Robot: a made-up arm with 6 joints. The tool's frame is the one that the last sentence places. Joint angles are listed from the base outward.
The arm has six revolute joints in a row. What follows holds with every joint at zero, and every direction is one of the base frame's. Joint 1 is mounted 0.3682 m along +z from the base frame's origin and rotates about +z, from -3.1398 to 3.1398 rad. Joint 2 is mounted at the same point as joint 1 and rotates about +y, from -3.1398 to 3.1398 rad. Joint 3 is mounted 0.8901 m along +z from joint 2 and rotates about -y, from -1.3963 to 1.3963 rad. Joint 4 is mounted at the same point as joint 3 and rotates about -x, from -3.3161 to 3.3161 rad. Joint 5 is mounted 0.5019 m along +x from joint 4 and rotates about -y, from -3.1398 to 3.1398 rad. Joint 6 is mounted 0.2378 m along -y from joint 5 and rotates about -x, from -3.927 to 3.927 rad. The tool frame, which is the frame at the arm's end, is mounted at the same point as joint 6; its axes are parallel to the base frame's.
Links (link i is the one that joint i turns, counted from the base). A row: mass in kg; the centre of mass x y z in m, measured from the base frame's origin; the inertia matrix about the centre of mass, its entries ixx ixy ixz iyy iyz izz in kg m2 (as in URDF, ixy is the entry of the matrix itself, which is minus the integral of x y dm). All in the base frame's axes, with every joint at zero. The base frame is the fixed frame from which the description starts. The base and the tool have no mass.
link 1: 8.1; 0.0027 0.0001 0.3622; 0.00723 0 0 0.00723 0 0.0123
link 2: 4.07; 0.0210 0.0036 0.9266; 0.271 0 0 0.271 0 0.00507
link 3: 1.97; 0.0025 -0.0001 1.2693; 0.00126 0 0 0.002 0 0.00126
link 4: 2.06; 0.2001 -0.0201 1.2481; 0.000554 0 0 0.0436 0 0.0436
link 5: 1.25; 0.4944 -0.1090 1.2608; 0.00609 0 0 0.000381 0 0.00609
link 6: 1.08; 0.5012 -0.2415 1.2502; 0.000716 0 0 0.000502 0 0.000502
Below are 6 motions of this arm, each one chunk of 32 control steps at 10 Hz.
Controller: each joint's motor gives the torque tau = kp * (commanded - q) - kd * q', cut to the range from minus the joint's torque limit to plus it. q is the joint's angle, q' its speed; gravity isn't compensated. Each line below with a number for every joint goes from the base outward.
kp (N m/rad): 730 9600 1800 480 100 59
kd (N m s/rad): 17 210 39 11 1.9 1.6
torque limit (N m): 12 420 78 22 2.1 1.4
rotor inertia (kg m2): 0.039 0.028 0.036 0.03 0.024 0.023
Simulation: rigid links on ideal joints. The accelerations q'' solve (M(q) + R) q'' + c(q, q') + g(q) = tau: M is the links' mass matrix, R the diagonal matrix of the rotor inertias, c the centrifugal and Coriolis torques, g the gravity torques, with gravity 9.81 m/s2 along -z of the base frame. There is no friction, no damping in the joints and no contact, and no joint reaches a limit. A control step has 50 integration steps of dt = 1/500 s. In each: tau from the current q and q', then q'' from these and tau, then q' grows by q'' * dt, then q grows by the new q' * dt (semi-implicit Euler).
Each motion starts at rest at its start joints. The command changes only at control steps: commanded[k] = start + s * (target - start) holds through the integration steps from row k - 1 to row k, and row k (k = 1, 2, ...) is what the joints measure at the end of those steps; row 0 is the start. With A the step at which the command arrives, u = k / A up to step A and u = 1 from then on. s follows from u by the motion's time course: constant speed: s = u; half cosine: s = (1 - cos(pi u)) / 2; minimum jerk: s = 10 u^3 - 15 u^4 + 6 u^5; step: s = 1 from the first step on.
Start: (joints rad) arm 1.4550 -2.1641 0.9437 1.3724 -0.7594 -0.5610
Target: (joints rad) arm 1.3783 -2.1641 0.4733 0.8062 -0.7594 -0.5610
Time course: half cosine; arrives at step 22
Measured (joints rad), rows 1 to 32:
1: 1.4548 -2.1748 0.9531 1.3723 -0.7597 -0.5590
2: 1.4537 -2.1716 0.9417 1.3628 -0.7596 -0.5596
3: 1.4518 -2.1716 0.9300 1.3488 -0.7596 -0.5598
4: 1.4490 -2.1718 0.9141 1.3297 -0.7596 -0.5597
5: 1.4454 -2.1712 0.8933 1.3054 -0.7596 -0.5599
6: 1.4413 -2.1712 0.8696 1.2771 -0.7596 -0.5599
7: 1.4368 -2.1710 0.8424 1.2448 -0.7596 -0.5600
8: 1.4320 -2.1709 0.8128 1.2095 -0.7596 -0.5600
9: 1.4269 -2.1708 0.7812 1.1718 -0.7596 -0.5601
10: 1.4215 -2.1707 0.7483 1.1325 -0.7596 -0.5601
11: 1.4158 -2.1707 0.7148 1.0923 -0.7596 -0.5602
12: 1.4102 -2.1707 0.6813 1.0522 -0.7596 -0.5602
13: 1.4048 -2.1707 0.6485 1.0129 -0.7596 -0.5603
14: 1.3997 -2.1708 0.6171 0.9752 -0.7597 -0.5603
15: 1.3950 -2.1709 0.5878 0.9400 -0.7597 -0.5603
16: 1.3906 -2.1710 0.5610 0.9078 -0.7597 -0.5603
17: 1.3868 -2.1712 0.5375 0.8795 -0.7597 -0.5603
18: 1.3835 -2.1714 0.5176 0.8556 -0.7598 -0.5603
19: 1.3809 -2.1716 0.5018 0.8365 -0.7598 -0.5602
20: 1.3791 -2.1718 0.4904 0.8226 -0.7599 -0.5602
21: 1.3781 -2.1721 0.4836 0.8144 -0.7599 -0.5601
22: 1.3779 -2.1723 0.4816 0.8118 -0.7600 -0.5600
23: 1.3782 -2.1724 0.4817 0.8119 -0.7600 -0.5600
24: 1.3785 -2.1724 0.4817 0.8118 -0.7600 -0.5600
25: 1.3786 -2.1724 0.4817 0.8118 -0.7600 -0.5600
26: 1.3785 -2.1724 0.4817 0.8118 -0.7600 -0.5600
27: 1.3782 -2.1724 0.4817 0.8118 -0.7600 -0.5600
28: 1.3781 -2.1724 0.4817 0.8118 -0.7600 -0.5600
29: 1.3782 -2.1724 0.4817 0.8118 -0.7600 -0.5600
30: 1.3783 -2.1724 0.4817 0.8118 -0.7600 -0.5600
31: 1.3784 -2.1724 0.4817 0.8118 -0.7600 -0.5600
32: 1.3784 -2.1724 0.4817 0.8118 -0.7600 -0.5600

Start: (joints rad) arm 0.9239 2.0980 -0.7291 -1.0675 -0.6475 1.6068
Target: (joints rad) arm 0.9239 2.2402 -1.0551 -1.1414 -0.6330 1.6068
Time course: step
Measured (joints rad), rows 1 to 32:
1: 0.9218 2.2678 -1.0472 -1.1505 -0.6367 1.6052
2: 0.9252 2.2439 -1.0482 -1.1384 -0.6329 1.6075
3: 0.9248 2.2449 -1.0470 -1.1379 -0.6329 1.6078
4: 0.9231 2.2450 -1.0468 -1.1377 -0.6330 1.6078
5: 0.9235 2.2449 -1.0469 -1.1378 -0.6330 1.6078
6: 0.9244 2.2449 -1.0469 -1.1378 -0.6330 1.6078
7: 0.9240 2.2449 -1.0469 -1.1378 -0.6330 1.6078
8: 0.9236 2.2449 -1.0469 -1.1378 -0.6330 1.6078
9: 0.9239 2.2449 -1.0469 -1.1378 -0.6330 1.6078
10: 0.9240 2.2449 -1.0469 -1.1378 -0.6330 1.6078
11: 0.9239 2.2449 -1.0469 -1.1378 -0.6330 1.6078
12: 0.9238 2.2449 -1.0469 -1.1378 -0.6330 1.6078
13: 0.9239 2.2449 -1.0469 -1.1378 -0.6330 1.6078
14: 0.9239 2.2449 -1.0469 -1.1378 -0.6330 1.6078
15: 0.9239 2.2449 -1.0469 -1.1378 -0.6330 1.6078
16: 0.9239 2.2449 -1.0469 -1.1378 -0.6330 1.6078
17: 0.9239 2.2449 -1.0469 -1.1378 -0.6330 1.6078
18: 0.9239 2.2449 -1.0469 -1.1378 -0.6330 1.6078
19: 0.9239 2.2449 -1.0469 -1.1378 -0.6330 1.6078
20: 0.9239 2.2449 -1.0469 -1.1378 -0.6330 1.6078
21: 0.9239 2.2449 -1.0469 -1.1378 -0.6330 1.6078
22: 0.9239 2.2449 -1.0469 -1.1378 -0.6330 1.6078
23: 0.9239 2.2449 -1.0469 -1.1378 -0.6330 1.6078
24: 0.9239 2.2449 -1.0469 -1.1378 -0.6330 1.6078
25: 0.9239 2.2449 -1.0469 -1.1378 -0.6330 1.6078
26: 0.9239 2.2449 -1.0469 -1.1378 -0.6330 1.6078
27: 0.9239 2.2449 -1.0469 -1.1378 -0.6330 1.6078
28: 0.9239 2.2449 -1.0469 -1.1378 -0.6330 1.6078
29: 0.9239 2.2449 -1.0469 -1.1378 -0.6330 1.6078
30: 0.9239 2.2449 -1.0469 -1.1378 -0.6330 1.6078
31: 0.9239 2.2449 -1.0469 -1.1378 -0.6330 1.6078
32: 0.9239 2.2449 -1.0469 -1.1378 -0.6330 1.6078

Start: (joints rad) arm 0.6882 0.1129 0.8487 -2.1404 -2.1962 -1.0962
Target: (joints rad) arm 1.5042 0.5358 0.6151 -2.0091 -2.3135 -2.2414
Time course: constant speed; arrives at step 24
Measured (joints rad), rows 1 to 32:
1: 0.7281 0.1393 0.8234 -2.1293 -2.2004 -1.1431
2: 0.7651 0.1543 0.8171 -2.1263 -2.2053 -1.1914
3: 0.7978 0.1726 0.8065 -2.1199 -2.2102 -1.2390
4: 0.8313 0.1904 0.7967 -2.1141 -2.2152 -1.2868
5: 0.8663 0.2081 0.7870 -2.1089 -2.2201 -1.3346
6: 0.9002 0.2259 0.7771 -2.1032 -2.2250 -1.3823
7: 0.9340 0.2437 0.7673 -2.0976 -2.2299 -1.4301
8: 0.9683 0.2615 0.7575 -2.0920 -2.2348 -1.4779
9: 1.0024 0.2792 0.7477 -2.0865 -2.2397 -1.5257
10: 1.0363 0.2970 0.7379 -2.0809 -2.2446 -1.5735
11: 1.0704 0.3148 0.7282 -2.0754 -2.2495 -1.6214
12: 1.1044 0.3326 0.7184 -2.0699 -2.2544 -1.6692
13: 1.1385 0.3503 0.7086 -2.0644 -2.2593 -1.7170
14: 1.1725 0.3681 0.6989 -2.0589 -2.2641 -1.7648
15: 1.2065 0.3858 0.6891 -2.0534 -2.2690 -1.8127
16: 1.2405 0.4036 0.6794 -2.0479 -2.2739 -1.8605
17: 1.2746 0.4213 0.6696 -2.0424 -2.2788 -1.9084
18: 1.3086 0.4391 0.6599 -2.0369 -2.2837 -1.9562
19: 1.3426 0.4568 0.6502 -2.0314 -2.2886 -2.0041
20: 1.3766 0.4746 0.6405 -2.0260 -2.2935 -2.0520
21: 1.4106 0.4923 0.6308 -2.0205 -2.2984 -2.0998
22: 1.4447 0.5101 0.6211 -2.0150 -2.3032 -2.1477
23: 1.4787 0.5278 0.6114 -2.0096 -2.3081 -2.1956
24: 1.5127 0.5455 0.6017 -2.0041 -2.3130 -2.2434
25: 1.5256 0.5405 0.6077 -2.0080 -2.3134 -2.2414
26: 1.5116 0.5420 0.6059 -2.0059 -2.3131 -2.2414
27: 1.4932 0.5417 0.6064 -2.0036 -2.3128 -2.2410
28: 1.4947 0.5417 0.6063 -2.0038 -2.3129 -2.2410
29: 1.5076 0.5417 0.6063 -2.0056 -2.3131 -2.2413
30: 1.5119 0.5417 0.6063 -2.0062 -2.3132 -2.2414
31: 1.5051 0.5417 0.6063 -2.0053 -2.3130 -2.2413
32: 1.4995 0.5417 0.6063 -2.0045 -2.3129 -2.2411

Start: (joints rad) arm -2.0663 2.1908 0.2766 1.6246 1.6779 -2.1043
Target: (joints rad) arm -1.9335 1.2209 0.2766 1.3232 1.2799 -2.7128
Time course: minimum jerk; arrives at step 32
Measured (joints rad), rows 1 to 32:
1: -2.0663 2.1984 0.2754 1.6246 1.6790 -2.1027
2: -2.0661 2.1942 0.2784 1.6240 1.6779 -2.1044
3: -2.0654 2.1894 0.2784 1.6225 1.6759 -2.1075
4: -2.0641 2.1799 0.2794 1.6198 1.6722 -2.1132
5: -2.0622 2.1657 0.2804 1.6157 1.6666 -2.1218
6: -2.0595 2.1464 0.2815 1.6101 1.6589 -2.1337
7: -2.0562 2.1217 0.2826 1.6027 1.6490 -2.1490
8: -2.0521 2.0915 0.2836 1.5937 1.6368 -2.1677
9: -2.0473 2.0561 0.2846 1.5831 1.6224 -2.1897
10: -2.0417 2.0158 0.2854 1.5709 1.6061 -2.2149
11: -2.0356 1.9710 0.2861 1.5573 1.5878 -2.2429
12: -2.0289 1.9223 0.2865 1.5425 1.5679 -2.2734
13: -2.0217 1.8705 0.2868 1.5267 1.5467 -2.3059
14: -2.0142 1.8162 0.2869 1.5101 1.5244 -2.3400
15: -2.0064 1.7603 0.2868 1.4929 1.5015 -2.3751
16: -1.9985 1.7037 0.2864 1.4754 1.4782 -2.4107
17: -1.9906 1.6472 0.2859 1.4579 1.4549 -2.4463
18: -1.9828 1.5917 0.2852 1.4406 1.4320 -2.4812
19: -1.9753 1.5380 0.2844 1.4238 1.4099 -2.5150
20: -1.9682 1.4871 0.2833 1.4077 1.3888 -2.5471
21: -1.9615 1.4397 0.2822 1.3926 1.3692 -2.5771
22: -1.9555 1.3963 0.2809 1.3786 1.3511 -2.6046
23: -1.9502 1.3576 0.2795 1.3661 1.3350 -2.6291
24: -1.9456 1.3240 0.2781 1.3550 1.3209 -2.6504
25: -1.9417 1.2957 0.2767 1.3456 1.3091 -2.6685
26: -1.9386 1.2729 0.2752 1.3378 1.2994 -2.6830
27: -1.9363 1.2555 0.2739 1.3317 1.2920 -2.6942
28: -1.9347 1.2431 0.2726 1.3273 1.2867 -2.7023
29: -1.9337 1.2353 0.2715 1.3243 1.2833 -2.7074
30: -1.9333 1.2313 0.2707 1.3226 1.2814 -2.7101
31: -1.9333 1.2299 0.2700 1.3218 1.2807 -2.7111
32: -1.9335 1.2299 0.2698 1.3216 1.2806 -2.7112

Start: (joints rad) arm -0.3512 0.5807 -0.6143 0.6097 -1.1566 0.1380
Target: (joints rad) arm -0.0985 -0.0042 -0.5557 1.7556 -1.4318 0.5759
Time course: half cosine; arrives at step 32
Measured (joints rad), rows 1 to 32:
1: -0.3507 0.5854 -0.6191 0.6093 -1.1578 0.1395
2: -0.3489 0.5795 -0.6178 0.6182 -1.1596 0.1426
3: -0.3450 0.5723 -0.6170 0.6320 -1.1628 0.1478
4: -0.3401 0.5621 -0.6159 0.6512 -1.1673 0.1551
5: -0.3346 0.5494 -0.6146 0.6753 -1.1731 0.1642
6: -0.3280 0.5341 -0.6130 0.7043 -1.1800 0.1753
7: -0.3200 0.5165 -0.6113 0.7379 -1.1880 0.1881
8: -0.3112 0.4968 -0.6093 0.7758 -1.1970 0.2025
9: -0.3016 0.4751 -0.6072 0.8176 -1.2070 0.2183
10: -0.2913 0.4516 -0.6049 0.8629 -1.2178 0.2355
11: -0.2803 0.4266 -0.6025 0.9112 -1.2293 0.2539
12: -0.2687 0.4002 -0.5999 0.9622 -1.2415 0.2733
13: -0.2567 0.3729 -0.5973 1.0153 -1.2542 0.2934
14: -0.2444 0.3447 -0.5946 1.0700 -1.2672 0.3142
15: -0.2319 0.3160 -0.5920 1.1259 -1.2806 0.3354
16: -0.2193 0.2871 -0.5893 1.1822 -1.2941 0.3568
17: -0.2068 0.2583 -0.5866 1.2386 -1.3075 0.3782
18: -0.1945 0.2297 -0.5840 1.2945 -1.3209 0.3994
19: -0.1824 0.2018 -0.5814 1.3493 -1.3340 0.4202
20: -0.1708 0.1747 -0.5790 1.4026 -1.3467 0.4404
21: -0.1597 0.1488 -0.5767 1.4537 -1.3590 0.4598
22: -0.1493 0.1242 -0.5745 1.5021 -1.3706 0.4783
23: -0.1396 0.1013 -0.5725 1.5475 -1.3815 0.4955
24: -0.1307 0.0801 -0.5707 1.5894 -1.3915 0.5115
25: -0.1228 0.0611 -0.5690 1.6273 -1.4006 0.5259
26: -0.1159 0.0442 -0.5676 1.6609 -1.4087 0.5387
27: -0.1100 0.0298 -0.5664 1.6898 -1.4157 0.5498
28: -0.1053 0.0179 -0.5655 1.7138 -1.4216 0.5590
29: -0.1018 0.0086 -0.5648 1.7327 -1.4262 0.5663
30: -0.0994 0.0020 -0.5643 1.7463 -1.4295 0.5716
31: -0.0982 -0.0017 -0.5642 1.7543 -1.4316 0.5748
32: -0.0983 -0.0027 -0.5643 1.7569 -1.4323 0.5759

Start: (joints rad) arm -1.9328 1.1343 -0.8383 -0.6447 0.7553 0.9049
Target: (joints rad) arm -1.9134 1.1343 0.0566 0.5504 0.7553 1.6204
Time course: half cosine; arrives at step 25
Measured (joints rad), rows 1 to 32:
1: -1.9328 1.1418 -0.8282 -0.6355 0.7556 0.9072
2: -1.9325 1.1410 -0.8185 -0.6220 0.7555 0.9160
3: -1.9321 1.1413 -0.8003 -0.5976 0.7554 0.9302
4: -1.9315 1.1415 -0.7758 -0.5648 0.7553 0.9497
5: -1.9309 1.1416 -0.7452 -0.5237 0.7552 0.9742
6: -1.9301 1.1417 -0.7090 -0.4751 0.7551 1.0032
7: -1.9291 1.1418 -0.6678 -0.4196 0.7549 1.0363
8: -1.9281 1.1418 -0.6222 -0.3583 0.7548 1.0730
9: -1.9270 1.1417 -0.5729 -0.2920 0.7546 1.1127
10: -1.9258 1.1416 -0.5208 -0.2220 0.7545 1.1547
11: -1.9246 1.1415 -0.4666 -0.1492 0.7544 1.1983
12: -1.9233 1.1414 -0.4114 -0.0750 0.7543 1.2429
13: -1.9220 1.1413 -0.3558 -0.0005 0.7543 1.2878
14: -1.9207 1.1411 -0.3009 0.0731 0.7543 1.3322
15: -1.9195 1.1411 -0.2475 0.1448 0.7543 1.3756
16: -1.9182 1.1410 -0.1963 0.2134 0.7544 1.4171
17: -1.9171 1.1410 -0.1482 0.2779 0.7546 1.4561
18: -1.9160 1.1410 -0.1039 0.3374 0.7547 1.4922
19: -1.9150 1.1411 -0.0641 0.3908 0.7549 1.5246
20: -1.9142 1.1413 -0.0293 0.4375 0.7551 1.5528
21: -1.9136 1.1415 -0.0002 0.4766 0.7552 1.5766
22: -1.9131 1.1417 0.0228 0.5076 0.7554 1.5954
23: -1.9128 1.1420 0.0393 0.5299 0.7556 1.6089
24: -1.9127 1.1423 0.0490 0.5431 0.7557 1.6170
25: -1.9128 1.1426 0.0518 0.5470 0.7558 1.6195
26: -1.9131 1.1427 0.0515 0.5467 0.7559 1.6193
27: -1.9137 1.1427 0.0515 0.5467 0.7559 1.6193
28: -1.9139 1.1427 0.0515 0.5467 0.7559 1.6193
29: -1.9136 1.1427 0.0515 0.5467 0.7559 1.6193
30: -1.9133 1.1427 0.0515 0.5467 0.7559 1.6193
31: -1.9131 1.1427 0.0515 0.5467 0.7559 1.6193
32: -1.9132 1.1427 0.0515 0.5467 0.7559 1.6193

